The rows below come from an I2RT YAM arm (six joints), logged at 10 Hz.
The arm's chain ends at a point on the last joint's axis. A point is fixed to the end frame.
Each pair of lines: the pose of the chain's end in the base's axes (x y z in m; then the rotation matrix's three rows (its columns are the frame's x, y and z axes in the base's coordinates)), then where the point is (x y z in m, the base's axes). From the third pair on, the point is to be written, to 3 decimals.
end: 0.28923, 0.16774, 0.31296; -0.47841, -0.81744, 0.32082; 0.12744, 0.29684, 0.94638; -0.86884, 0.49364, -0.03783
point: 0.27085 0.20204 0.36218
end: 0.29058, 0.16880, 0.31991; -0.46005, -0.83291, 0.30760; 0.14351, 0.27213, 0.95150; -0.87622, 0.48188, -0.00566
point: 0.27057 0.20152 0.36956
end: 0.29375, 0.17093, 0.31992; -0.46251, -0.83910, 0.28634; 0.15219, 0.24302, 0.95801; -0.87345, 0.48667, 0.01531
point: 0.273 0.202 0.370
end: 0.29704, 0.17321, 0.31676; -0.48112, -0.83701, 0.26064; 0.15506, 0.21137, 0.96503; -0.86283, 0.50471, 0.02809
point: 0.276 0.203 0.368
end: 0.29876, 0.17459, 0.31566; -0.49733, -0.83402, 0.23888; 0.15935, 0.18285, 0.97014; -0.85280, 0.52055, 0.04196
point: 0.278 0.203 0.368
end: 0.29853, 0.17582, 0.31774; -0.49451, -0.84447, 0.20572; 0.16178, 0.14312, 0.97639; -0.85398, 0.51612, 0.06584
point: 0.276 0.202 0.370
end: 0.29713, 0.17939, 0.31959; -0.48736, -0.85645, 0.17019; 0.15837, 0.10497, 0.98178; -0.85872, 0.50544, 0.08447
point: 0.273 0.204 0.372
